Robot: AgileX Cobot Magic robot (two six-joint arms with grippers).
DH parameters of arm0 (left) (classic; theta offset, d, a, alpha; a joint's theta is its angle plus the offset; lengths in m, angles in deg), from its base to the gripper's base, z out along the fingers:
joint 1: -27.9 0.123 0 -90
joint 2: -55.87 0 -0.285 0
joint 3: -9.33 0 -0.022 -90
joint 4: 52.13 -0.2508 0 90
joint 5: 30.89 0 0.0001 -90
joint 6: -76.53 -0.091 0 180
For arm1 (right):
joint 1: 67.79 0.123 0 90
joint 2: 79.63 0 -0.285 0
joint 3: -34.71 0 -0.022 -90
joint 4: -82.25 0.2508 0 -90
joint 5: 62.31 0 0.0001 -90
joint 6: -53.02 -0.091 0 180
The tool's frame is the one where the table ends.
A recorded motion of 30 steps. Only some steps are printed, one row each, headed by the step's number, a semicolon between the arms.
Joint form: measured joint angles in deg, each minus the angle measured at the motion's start. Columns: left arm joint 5, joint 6, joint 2, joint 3, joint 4, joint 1; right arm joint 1, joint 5, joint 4, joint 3, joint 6, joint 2.
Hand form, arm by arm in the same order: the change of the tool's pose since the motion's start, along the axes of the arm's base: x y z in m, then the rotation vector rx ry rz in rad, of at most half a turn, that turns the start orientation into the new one. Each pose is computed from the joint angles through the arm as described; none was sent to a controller.
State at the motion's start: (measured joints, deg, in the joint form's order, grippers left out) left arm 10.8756 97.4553 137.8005 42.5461 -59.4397 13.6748; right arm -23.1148 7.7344 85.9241 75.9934 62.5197 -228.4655
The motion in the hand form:
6: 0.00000 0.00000 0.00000 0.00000 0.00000 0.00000; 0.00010 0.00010 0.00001 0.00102 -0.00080 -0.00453
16: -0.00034 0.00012 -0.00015 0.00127 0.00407 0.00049; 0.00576 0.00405 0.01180 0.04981 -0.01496 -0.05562
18: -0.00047 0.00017 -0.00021 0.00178 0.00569 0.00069; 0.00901 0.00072 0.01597 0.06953 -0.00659 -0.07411
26: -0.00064 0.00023 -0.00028 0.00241 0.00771 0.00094; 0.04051 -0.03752 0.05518 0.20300 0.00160 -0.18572
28: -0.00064 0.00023 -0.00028 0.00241 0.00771 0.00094; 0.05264 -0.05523 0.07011 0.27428 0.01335 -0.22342
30: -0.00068 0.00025 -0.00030 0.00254 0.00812 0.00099; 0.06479 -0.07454 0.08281 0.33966 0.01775 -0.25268
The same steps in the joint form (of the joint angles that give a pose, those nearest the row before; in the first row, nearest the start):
6: 0.00 0.00 0.00 0.00 0.00 0.00; 0.00 -0.09 0.00 0.00 -0.26 0.00
16: 0.25 0.00 0.00 0.00 0.00 0.00; -0.36 -0.09 1.32 2.76 -2.46 -0.06
18: 0.34 0.00 0.00 0.00 0.00 0.00; -1.10 -0.09 2.52 2.76 -2.46 0.39
26: 0.47 0.00 0.00 0.00 0.00 0.00; -7.89 -0.09 9.05 2.85 -0.62 4.67
28: 0.47 0.00 0.00 0.00 0.00 0.00; -11.04 -0.09 13.11 2.85 1.16 6.21
30: 0.49 0.00 0.00 0.00 0.00 0.00; -14.28 -0.09 16.85 2.85 3.39 7.47

